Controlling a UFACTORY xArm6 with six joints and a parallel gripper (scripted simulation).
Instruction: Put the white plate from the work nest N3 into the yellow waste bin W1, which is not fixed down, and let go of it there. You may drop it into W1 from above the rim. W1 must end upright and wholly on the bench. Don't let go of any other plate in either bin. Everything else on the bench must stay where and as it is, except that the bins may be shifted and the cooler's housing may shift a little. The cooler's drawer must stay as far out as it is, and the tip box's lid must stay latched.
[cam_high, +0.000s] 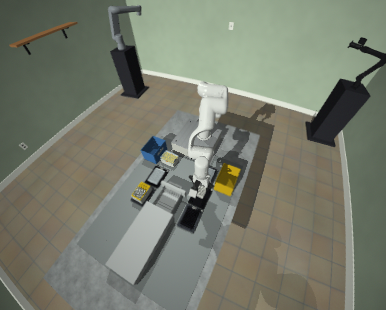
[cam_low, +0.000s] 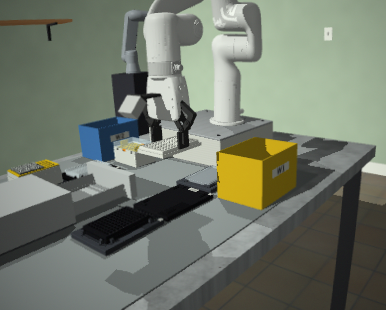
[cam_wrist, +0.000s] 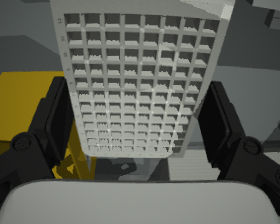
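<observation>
The yellow bin W1 lies 16 cm behind my hand, 15 cm to the left of it and 12 cm below it. Also, from my hand: white plate 1 cm below; then black nest 15 cm below; then black plate 17 cm ahead, 1 cm to the right, 14 cm below.
</observation>
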